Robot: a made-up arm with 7 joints. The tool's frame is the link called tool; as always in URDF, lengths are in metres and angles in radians. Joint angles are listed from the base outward. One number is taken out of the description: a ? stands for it. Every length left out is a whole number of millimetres.
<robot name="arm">
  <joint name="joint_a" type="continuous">
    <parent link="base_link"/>
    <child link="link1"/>
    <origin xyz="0 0 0.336"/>
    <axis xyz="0 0 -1"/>
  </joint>
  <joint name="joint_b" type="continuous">
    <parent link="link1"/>
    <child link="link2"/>
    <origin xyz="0 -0.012 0"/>
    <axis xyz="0 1 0"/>
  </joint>
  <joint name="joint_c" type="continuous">
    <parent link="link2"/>
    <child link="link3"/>
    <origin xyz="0 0 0.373"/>
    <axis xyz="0 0 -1"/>
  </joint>
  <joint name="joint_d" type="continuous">
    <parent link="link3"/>
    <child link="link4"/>
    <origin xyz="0 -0.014 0"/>
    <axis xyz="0 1 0"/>
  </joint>
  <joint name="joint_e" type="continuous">
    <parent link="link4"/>
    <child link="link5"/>
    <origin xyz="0 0 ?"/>
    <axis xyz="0 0 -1"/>
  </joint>
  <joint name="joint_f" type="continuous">
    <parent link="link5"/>
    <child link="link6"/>
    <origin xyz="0 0 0"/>
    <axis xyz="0 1 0"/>
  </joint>
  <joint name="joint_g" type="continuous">
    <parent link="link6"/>
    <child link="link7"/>
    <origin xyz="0 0 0.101"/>
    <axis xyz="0 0 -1"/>
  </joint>
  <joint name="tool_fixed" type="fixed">
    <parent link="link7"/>
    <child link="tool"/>
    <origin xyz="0 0 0" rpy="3.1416 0 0"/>
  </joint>
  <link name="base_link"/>
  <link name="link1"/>
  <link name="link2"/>
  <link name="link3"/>
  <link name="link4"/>
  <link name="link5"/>
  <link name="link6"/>
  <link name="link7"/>
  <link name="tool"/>
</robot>
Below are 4 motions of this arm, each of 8 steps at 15 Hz.
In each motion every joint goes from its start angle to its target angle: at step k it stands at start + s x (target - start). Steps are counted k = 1, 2, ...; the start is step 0. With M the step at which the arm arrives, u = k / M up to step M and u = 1 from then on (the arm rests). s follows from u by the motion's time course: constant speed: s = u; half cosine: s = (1 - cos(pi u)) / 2; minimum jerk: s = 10 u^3 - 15 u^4 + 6 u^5.
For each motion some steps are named. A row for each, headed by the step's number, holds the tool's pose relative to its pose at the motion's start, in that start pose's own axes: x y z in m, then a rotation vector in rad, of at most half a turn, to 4 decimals.
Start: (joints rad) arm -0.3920 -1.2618 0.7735 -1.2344 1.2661 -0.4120 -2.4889
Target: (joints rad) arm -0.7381 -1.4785 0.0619 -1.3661 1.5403 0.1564 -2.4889
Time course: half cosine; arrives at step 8
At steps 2, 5, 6, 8:
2: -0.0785 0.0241 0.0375 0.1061 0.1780 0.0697
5: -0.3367 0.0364 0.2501 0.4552 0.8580 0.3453
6: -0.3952 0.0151 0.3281 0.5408 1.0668 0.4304
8: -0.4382 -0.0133 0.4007 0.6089 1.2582 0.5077

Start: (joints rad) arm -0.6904 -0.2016 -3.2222 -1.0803 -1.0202 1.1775 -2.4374
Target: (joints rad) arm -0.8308 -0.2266 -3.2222 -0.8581 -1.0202 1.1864 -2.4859
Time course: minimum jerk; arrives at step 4
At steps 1, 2, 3, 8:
1: -0.0089 -0.0065 -0.0021 0.0015 0.0051 -0.0343
2: -0.0444 -0.0280 -0.0107 0.0108 0.0243 -0.1655
3: -0.0819 -0.0441 -0.0204 0.0254 0.0429 -0.2964
8: -0.0919 -0.0474 -0.0231 0.0301 0.0477 -0.3304

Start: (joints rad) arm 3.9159 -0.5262 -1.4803 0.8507 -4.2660 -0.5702 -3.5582
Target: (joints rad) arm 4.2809 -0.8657 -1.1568 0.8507 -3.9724 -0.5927 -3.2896
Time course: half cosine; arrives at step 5
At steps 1, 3, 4, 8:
1: -0.0029 0.0125 -0.0068 0.0598 0.0388 0.0919
3: -0.0247 0.0853 -0.0365 0.4416 0.2111 0.6246
4: -0.0354 0.1166 -0.0452 0.6278 0.2566 0.8579
8: -0.0394 0.1282 -0.0480 0.7010 0.2686 0.9459

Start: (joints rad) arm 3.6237 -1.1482 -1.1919 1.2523 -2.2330 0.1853 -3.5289
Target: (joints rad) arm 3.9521 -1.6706 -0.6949 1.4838 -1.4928 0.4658 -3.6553
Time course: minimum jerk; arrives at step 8
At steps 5, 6, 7, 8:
5: 0.0681 -0.0739 0.0116 -0.2327 -0.2851 0.9124
6: 0.0790 -0.0860 0.0216 -0.3090 -0.3722 1.1032
7: 0.0833 -0.0916 0.0276 -0.3488 -0.4201 1.1961
8: 0.0840 -0.0926 0.0288 -0.3561 -0.4292 1.2127

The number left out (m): 0.38
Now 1 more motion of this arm.
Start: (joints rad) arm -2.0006 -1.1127 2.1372 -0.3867 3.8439 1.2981 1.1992
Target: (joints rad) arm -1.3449 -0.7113 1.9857 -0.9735 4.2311 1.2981 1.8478
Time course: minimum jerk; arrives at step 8
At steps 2, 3, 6, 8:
2: -0.0315 -0.0345 -0.0602 -0.0910 -0.0628 0.1598
3: -0.0689 -0.1043 -0.1541 -0.2480 -0.1534 0.4259
6: -0.0463 -0.4237 -0.3937 -0.8984 -0.3164 1.3552
8: -0.0214 -0.4776 -0.4143 -1.0215 -0.3130 1.4975

